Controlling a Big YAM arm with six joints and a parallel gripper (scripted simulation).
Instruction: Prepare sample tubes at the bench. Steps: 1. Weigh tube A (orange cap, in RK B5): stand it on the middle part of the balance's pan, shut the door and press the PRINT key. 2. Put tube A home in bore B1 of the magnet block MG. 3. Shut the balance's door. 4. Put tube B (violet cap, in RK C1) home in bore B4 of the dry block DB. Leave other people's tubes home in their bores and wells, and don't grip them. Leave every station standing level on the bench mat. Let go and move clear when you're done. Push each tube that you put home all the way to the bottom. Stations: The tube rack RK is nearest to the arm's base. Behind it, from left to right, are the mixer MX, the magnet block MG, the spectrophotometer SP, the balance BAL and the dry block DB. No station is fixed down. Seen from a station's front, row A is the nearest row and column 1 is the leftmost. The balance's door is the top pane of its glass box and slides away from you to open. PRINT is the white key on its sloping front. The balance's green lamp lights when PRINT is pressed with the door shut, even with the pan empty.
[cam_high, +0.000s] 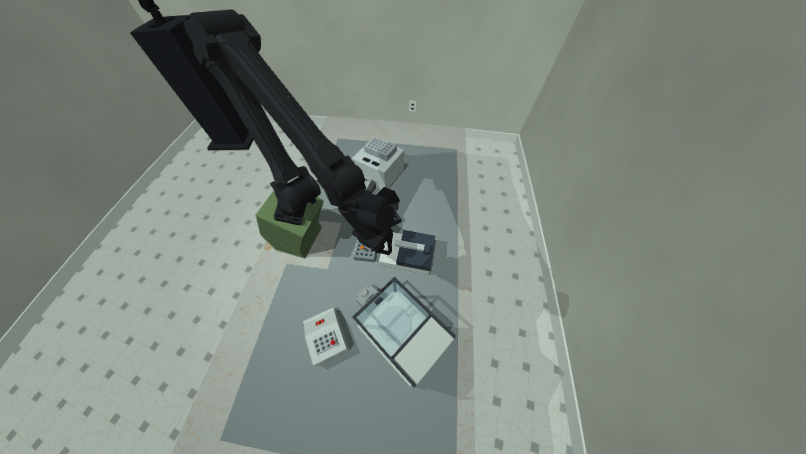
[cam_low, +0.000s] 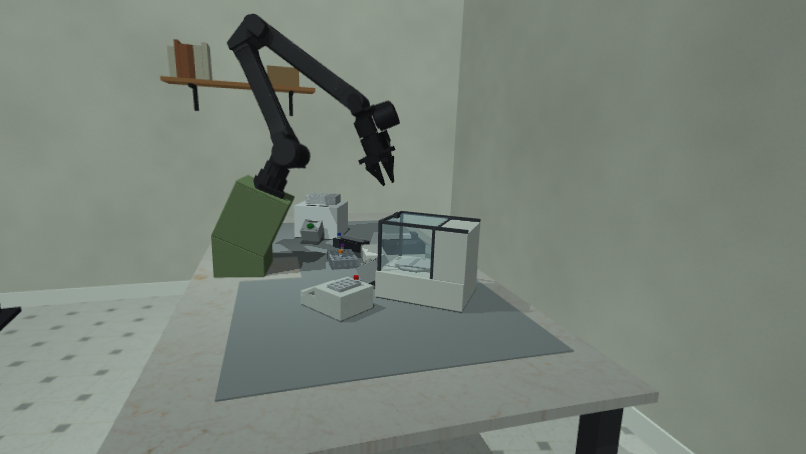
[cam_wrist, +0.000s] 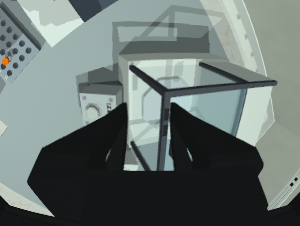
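Right now the balance door is 140 mm to the right of my hand and 80 mm below it. Also, from my hand: spectrophotometer SP (230 mm below, 120 mm to the left, 70 mm ahead); balance pan (220 mm below, 160 mm to the right, 20 mm ahead); tube rack RK (280 mm below, 150 mm to the left, 100 mm behind).
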